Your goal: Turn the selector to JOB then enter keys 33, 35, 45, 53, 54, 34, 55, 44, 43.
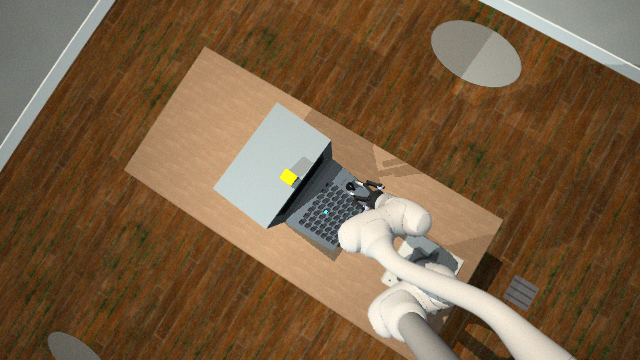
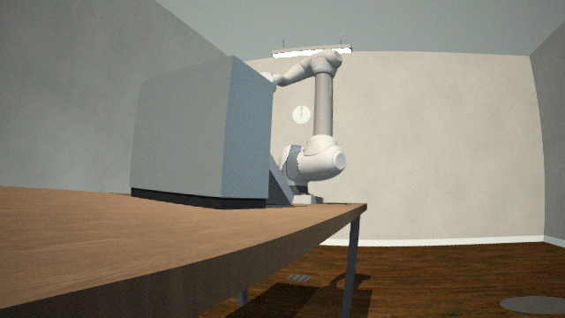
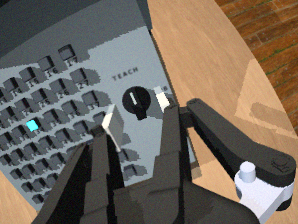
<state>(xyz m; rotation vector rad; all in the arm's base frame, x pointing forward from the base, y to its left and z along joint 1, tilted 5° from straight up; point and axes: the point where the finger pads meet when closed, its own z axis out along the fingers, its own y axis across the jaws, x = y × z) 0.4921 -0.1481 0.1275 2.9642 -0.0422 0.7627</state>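
The selector knob lies 3 cm ahead of my hand and 4 cm below it. The rest, counted from my hand: keypad (6 cm ahead, 11 cm to the left, 9 cm below).
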